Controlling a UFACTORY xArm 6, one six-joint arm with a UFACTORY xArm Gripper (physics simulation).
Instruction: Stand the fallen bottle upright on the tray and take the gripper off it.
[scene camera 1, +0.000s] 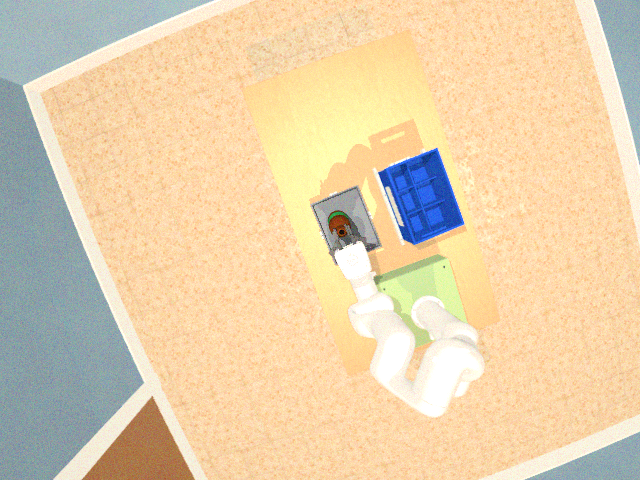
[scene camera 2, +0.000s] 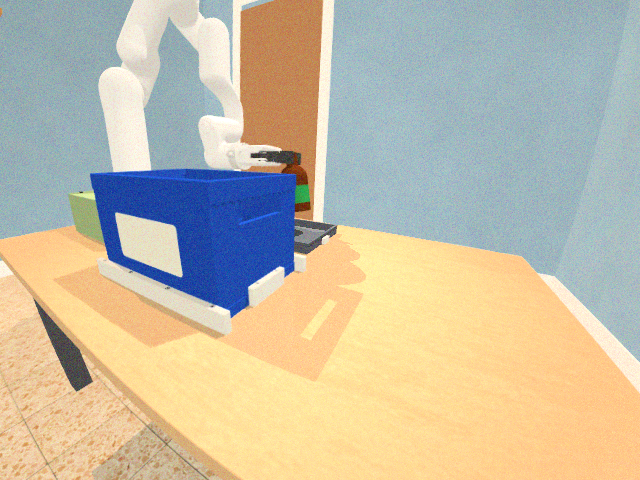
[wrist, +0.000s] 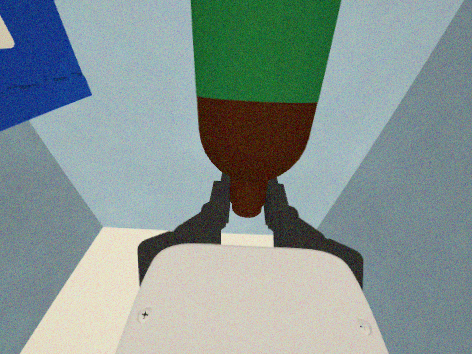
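Seen in the pictures: gripper, between the fingertips: (scene camera 1: 339, 225) (scene camera 2: 297, 158) (wrist: 247, 180); arm's base, origin of its link: (scene camera 1: 427, 312).
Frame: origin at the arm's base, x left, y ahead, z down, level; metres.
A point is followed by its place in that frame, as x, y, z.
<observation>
The brown bottle (scene camera 1: 338, 221) {0.222, 0.420, -0.071} (scene camera 2: 295, 176) (wrist: 256, 132) {0.216, 0.366, -0.028} with a green label hangs about upright, neck up, over the grey tray (scene camera 1: 356, 200) {0.126, 0.464, 0.105} (scene camera 2: 324, 230) {0.286, 0.467, 0.104}. In the scene camera 2 view its base is above the tray, with a gap between them. My gripper (scene camera 1: 341, 233) {0.225, 0.407, -0.094} (scene camera 2: 293, 157) {0.225, 0.407, -0.094} (wrist: 247, 180) {0.225, 0.407, -0.094} is shut on the bottle's neck and reaches in level from the side. The tray does not show in the wrist view. In the scene camera 2 view the blue crate hides part of the tray.
A tall blue crate (scene camera 1: 448, 188) {-0.167, 0.417, -0.052} (scene camera 2: 248, 222) {-0.098, 0.551, -0.009} (wrist: 45, 90) {0.018, 0.484, -0.046} with compartments stands beside the tray, with white strips around its foot. A green block (scene camera 1: 408, 281) {0.039, 0.133, -0.001} (scene camera 2: 87, 214) {-0.133, 0.012, 0.047} lies near the arm's base. The tray lies near one long edge of the wooden table (scene camera 1: 330, 113) {0.125, 0.805, 0.110} (scene camera 2: 439, 335) {-0.034, 0.801, 0.109}.
</observation>
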